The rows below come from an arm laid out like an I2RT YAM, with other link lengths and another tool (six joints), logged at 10 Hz.
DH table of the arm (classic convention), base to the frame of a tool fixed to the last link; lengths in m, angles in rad. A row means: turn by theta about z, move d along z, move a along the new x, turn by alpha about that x. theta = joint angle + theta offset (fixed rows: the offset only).
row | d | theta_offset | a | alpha
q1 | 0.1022 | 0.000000 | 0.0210 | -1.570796
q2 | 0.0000 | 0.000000 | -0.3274 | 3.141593
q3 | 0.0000 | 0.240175 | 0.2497 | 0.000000
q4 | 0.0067 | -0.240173 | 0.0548 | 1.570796
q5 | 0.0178 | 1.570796 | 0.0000 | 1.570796
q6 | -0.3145 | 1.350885 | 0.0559 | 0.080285
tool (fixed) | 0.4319 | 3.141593 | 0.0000 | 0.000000
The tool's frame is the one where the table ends.
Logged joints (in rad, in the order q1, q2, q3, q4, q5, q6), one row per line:
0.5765 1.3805 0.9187 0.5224 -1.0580 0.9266
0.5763 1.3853 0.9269 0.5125 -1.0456 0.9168
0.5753 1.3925 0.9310 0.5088 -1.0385 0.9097
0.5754 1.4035 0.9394 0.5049 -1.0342 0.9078
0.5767 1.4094 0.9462 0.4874 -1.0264 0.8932
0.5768 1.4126 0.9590 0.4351 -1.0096 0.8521
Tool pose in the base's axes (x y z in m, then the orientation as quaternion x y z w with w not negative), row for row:
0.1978 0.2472 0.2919 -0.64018 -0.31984 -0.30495 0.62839
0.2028 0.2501 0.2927 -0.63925 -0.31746 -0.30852 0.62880
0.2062 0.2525 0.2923 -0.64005 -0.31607 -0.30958 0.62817
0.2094 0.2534 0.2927 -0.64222 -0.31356 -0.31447 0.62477
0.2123 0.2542 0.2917 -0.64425 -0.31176 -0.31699 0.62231
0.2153 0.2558 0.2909 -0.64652 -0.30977 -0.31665 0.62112
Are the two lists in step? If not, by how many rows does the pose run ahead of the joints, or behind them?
The pose runs 2 rows behind the joints: the pose in row i belongs to the joints in row i - 2.
